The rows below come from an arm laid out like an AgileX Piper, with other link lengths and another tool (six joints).
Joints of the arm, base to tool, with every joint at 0 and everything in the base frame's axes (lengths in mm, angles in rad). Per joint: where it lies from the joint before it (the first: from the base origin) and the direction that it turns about. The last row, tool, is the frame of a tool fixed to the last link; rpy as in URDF.
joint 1: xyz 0 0 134.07 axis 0 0 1
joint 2: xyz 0 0 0 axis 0 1 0
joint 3: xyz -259.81 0 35.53 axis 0 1 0
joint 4: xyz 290.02 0 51.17 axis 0.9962 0 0.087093
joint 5: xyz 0 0 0 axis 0 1 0
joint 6: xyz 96.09 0 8.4 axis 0.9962 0 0.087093
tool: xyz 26.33 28 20.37 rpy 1.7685 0.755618 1.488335
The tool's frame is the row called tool.
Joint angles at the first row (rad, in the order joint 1, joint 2, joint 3, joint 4, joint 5, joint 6):
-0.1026, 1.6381, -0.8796, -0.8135, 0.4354, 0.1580
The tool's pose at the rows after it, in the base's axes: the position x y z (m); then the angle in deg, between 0 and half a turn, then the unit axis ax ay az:
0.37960, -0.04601, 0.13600, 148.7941, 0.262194, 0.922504, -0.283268
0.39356, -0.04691, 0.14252, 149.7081, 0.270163, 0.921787, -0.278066
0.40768, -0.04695, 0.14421, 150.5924, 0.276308, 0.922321, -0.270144
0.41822, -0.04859, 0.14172, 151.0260, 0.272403, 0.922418, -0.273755
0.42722, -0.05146, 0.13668, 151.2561, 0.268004, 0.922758, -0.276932
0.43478, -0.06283, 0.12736, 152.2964, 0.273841, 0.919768, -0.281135
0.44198, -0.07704, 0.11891, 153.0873, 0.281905, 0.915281, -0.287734
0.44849, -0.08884, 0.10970, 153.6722, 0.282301, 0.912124, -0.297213
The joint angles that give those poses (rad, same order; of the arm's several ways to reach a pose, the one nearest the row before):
-0.1026, 1.6451, -0.9401, -0.7673, 0.4622, 0.1403
-0.1027, 1.6831, -1.0153, -0.6915, 0.4996, 0.0798
-0.1027, 1.7308, -1.0855, -0.6309, 0.5235, 0.0366
-0.1027, 1.7744, -1.1357, -0.6233, 0.5379, 0.0189
-0.1069, 1.8165, -1.1752, -0.6242, 0.5390, 0.0072
-0.1309, 1.8668, -1.2135, -0.6233, 0.5390, 0.0000
-0.1591, 1.9155, -1.2535, -0.6324, 0.5390, 0.0000
-0.1799, 1.9632, -1.2912, -0.6528, 0.5390, 0.0000

